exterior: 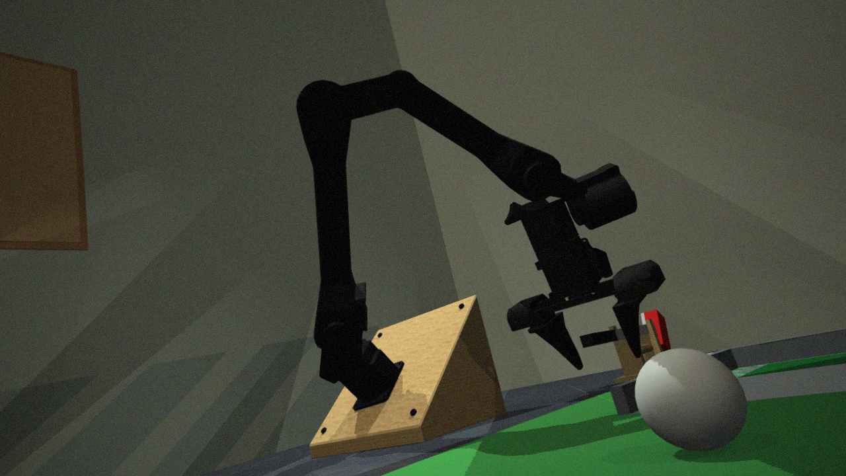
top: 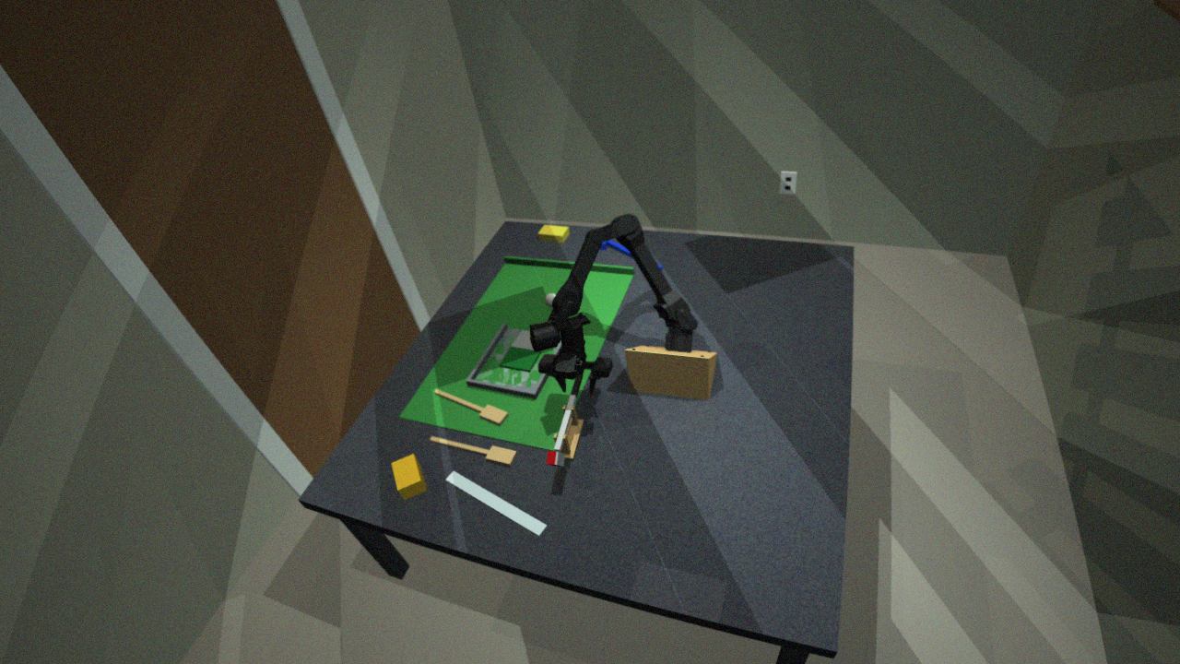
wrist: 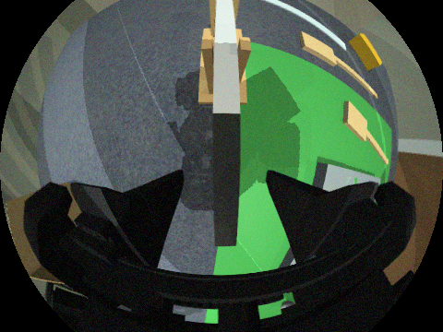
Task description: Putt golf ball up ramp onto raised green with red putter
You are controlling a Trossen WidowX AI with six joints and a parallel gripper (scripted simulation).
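Right now the red putter is 110 mm to the left of my gripper tip, 30 mm above it and 10 mm behind it. Also, from my gripper tip: wooden stand 130 mm to the left; white golf ball 380 mm to the right, 190 mm ahead, 10 mm below; white strip 330 mm to the left, 130 mm ahead, 30 mm below.
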